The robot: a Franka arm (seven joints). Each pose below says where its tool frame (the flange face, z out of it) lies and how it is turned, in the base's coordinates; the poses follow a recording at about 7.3 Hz.
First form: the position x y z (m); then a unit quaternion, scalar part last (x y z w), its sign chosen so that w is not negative.
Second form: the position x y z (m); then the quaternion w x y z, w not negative. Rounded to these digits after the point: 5 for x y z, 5 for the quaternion.
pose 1, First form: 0.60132, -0.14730, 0.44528, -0.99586, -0.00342, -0.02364, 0.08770
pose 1, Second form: 0.60132, -0.14730, 0.44528, 0.08770, -0.99586, -0.00342, -0.02364
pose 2, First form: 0.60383, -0.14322, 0.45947, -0.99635, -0.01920, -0.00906, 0.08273
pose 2, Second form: 0.60383, -0.14322, 0.45947, 0.08273, -0.99635, -0.01920, -0.00906
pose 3, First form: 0.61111, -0.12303, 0.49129, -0.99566, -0.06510, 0.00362, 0.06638
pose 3, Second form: 0.61111, -0.12303, 0.49129, 0.06638, -0.99566, -0.06510, 0.00362
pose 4, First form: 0.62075, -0.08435, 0.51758, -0.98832, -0.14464, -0.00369, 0.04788
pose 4, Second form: 0.62075, -0.08435, 0.51758, 0.04788, -0.98832, -0.14464, -0.00369
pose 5, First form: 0.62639, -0.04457, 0.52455, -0.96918, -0.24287, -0.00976, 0.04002
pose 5, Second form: 0.62639, -0.04457, 0.52455, 0.04002, -0.96918, -0.24287, -0.00976
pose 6, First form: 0.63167, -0.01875, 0.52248, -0.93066, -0.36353, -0.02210, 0.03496
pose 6, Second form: 0.63167, -0.01875, 0.52248, 0.03496, -0.93066, -0.36353, -0.02210
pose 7, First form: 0.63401, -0.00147, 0.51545, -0.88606, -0.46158, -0.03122, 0.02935
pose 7, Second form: 0.63401, -0.00147, 0.51545, 0.02935, -0.88606, -0.46158, -0.03122
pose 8, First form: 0.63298, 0.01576, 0.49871, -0.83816, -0.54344, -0.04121, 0.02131
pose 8, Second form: 0.63298, 0.01576, 0.49871, 0.02131, -0.83816, -0.54344, -0.04121
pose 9, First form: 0.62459, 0.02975, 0.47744, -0.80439, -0.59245, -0.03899, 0.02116
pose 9, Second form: 0.62459, 0.02975, 0.47744, 0.02116, -0.80439, -0.59245, -0.03899
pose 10, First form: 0.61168, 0.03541, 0.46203, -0.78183, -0.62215, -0.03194, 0.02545
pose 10, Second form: 0.61168, 0.03541, 0.46203, 0.02545, -0.78183, -0.62215, -0.03194
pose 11, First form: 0.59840, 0.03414, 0.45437, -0.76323, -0.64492, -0.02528, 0.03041
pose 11, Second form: 0.59840, 0.03414, 0.45437, 0.03041, -0.76323, -0.64492, -0.02528
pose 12, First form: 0.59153, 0.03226, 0.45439, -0.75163, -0.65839, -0.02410, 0.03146
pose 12, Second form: 0.59153, 0.03226, 0.45439, 0.03146, -0.75163, -0.65839, -0.02410
